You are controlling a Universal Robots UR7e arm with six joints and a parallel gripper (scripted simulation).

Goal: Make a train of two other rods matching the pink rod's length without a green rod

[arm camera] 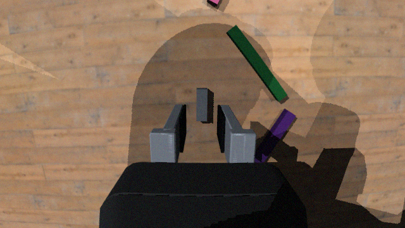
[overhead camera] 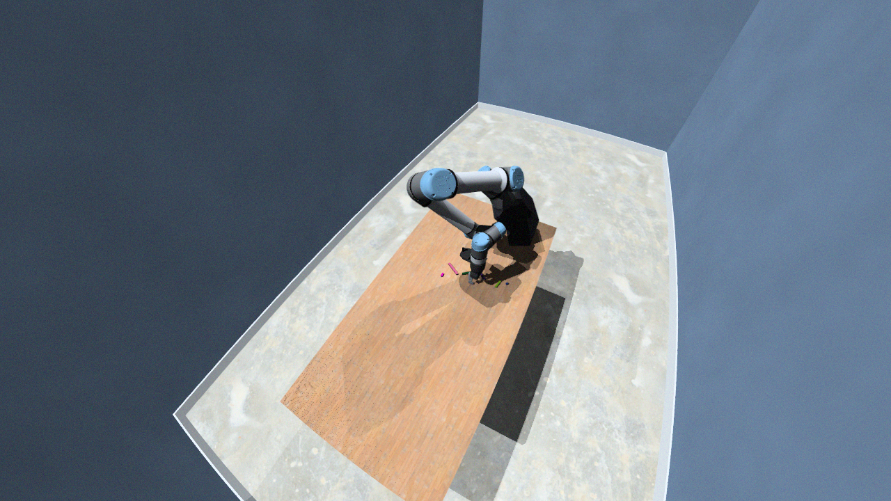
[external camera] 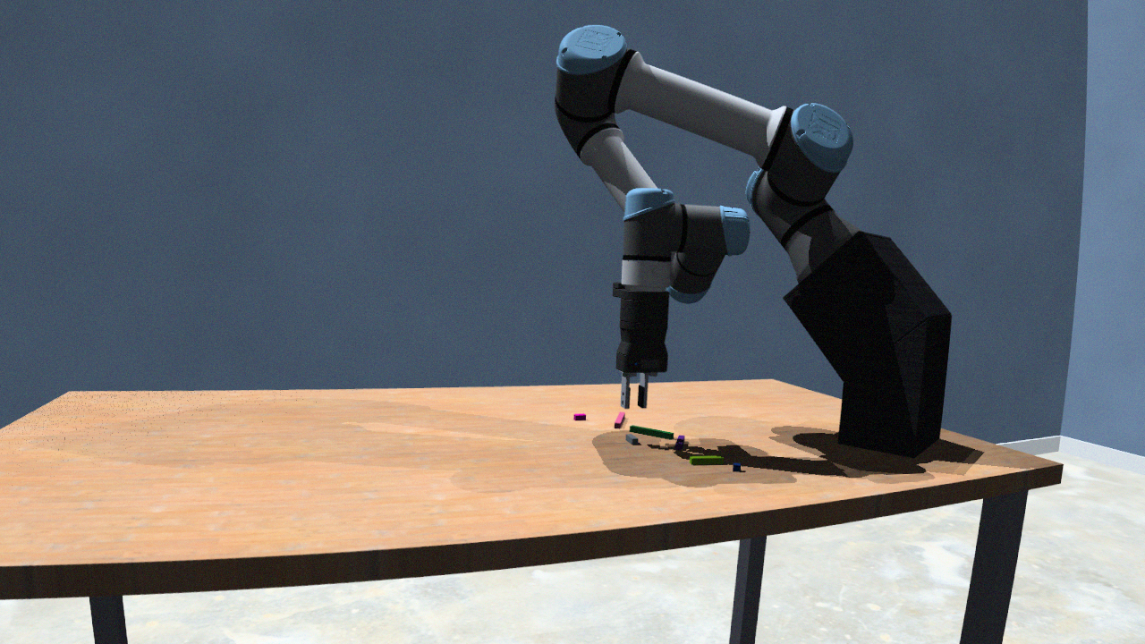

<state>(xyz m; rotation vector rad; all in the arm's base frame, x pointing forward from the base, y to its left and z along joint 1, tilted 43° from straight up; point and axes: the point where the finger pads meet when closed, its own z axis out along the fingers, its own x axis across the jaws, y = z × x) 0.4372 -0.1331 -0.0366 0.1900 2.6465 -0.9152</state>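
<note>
My gripper is now 7 cm above the purple rod, 6 cm past it and 5 cm to the right of it. Round my hand: grey rod 7 cm below; then green rod 7 cm below, 6 cm behind, 3 cm to the right; then pink rod 12 cm to the right, 7 cm below, 6 cm behind.
</note>
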